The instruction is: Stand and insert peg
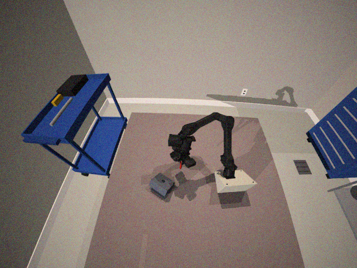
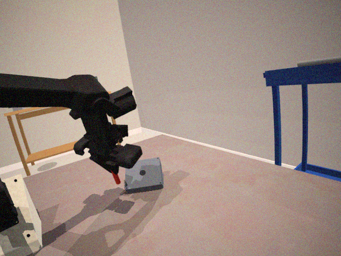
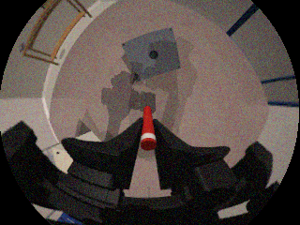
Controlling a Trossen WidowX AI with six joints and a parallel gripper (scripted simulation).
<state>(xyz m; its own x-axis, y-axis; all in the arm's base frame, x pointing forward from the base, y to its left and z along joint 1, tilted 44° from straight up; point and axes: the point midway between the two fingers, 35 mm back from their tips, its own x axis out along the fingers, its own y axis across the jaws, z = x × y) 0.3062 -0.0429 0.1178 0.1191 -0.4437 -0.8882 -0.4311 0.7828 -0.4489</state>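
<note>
The sloped grey panel lies 14 cm ahead of my gripper tip, 9 cm to the left of it and 10 cm below it. From my gripper tip the other things lie so: red peg: 1 cm to the right, 2 cm above.
</note>
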